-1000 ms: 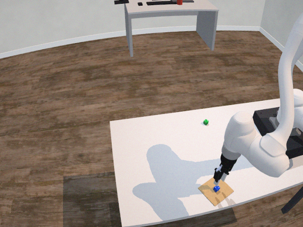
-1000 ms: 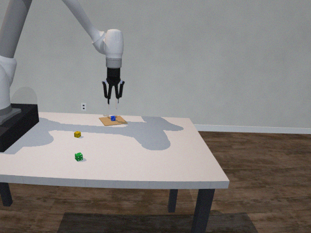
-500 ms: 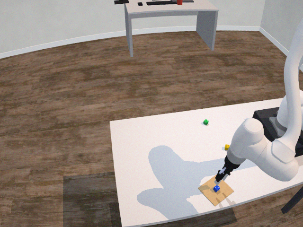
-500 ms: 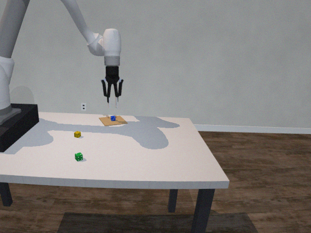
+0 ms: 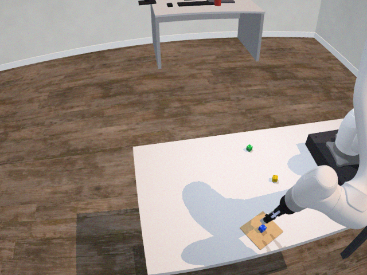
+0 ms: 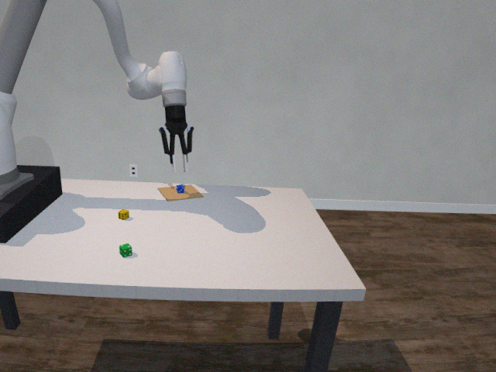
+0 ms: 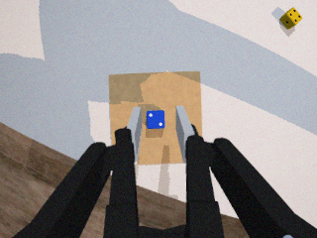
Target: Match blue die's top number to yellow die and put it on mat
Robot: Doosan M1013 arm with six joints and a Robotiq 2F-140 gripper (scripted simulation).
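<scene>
My gripper is now 100 mm above the blue die and 10 mm short of it. Round my hand: yellow die: 270 mm to the right, 110 mm behind, 100 mm below; then tan mat: 110 mm below, 10 mm ahead; then green die: 480 mm to the right, 100 mm below, 20 mm behind.
</scene>
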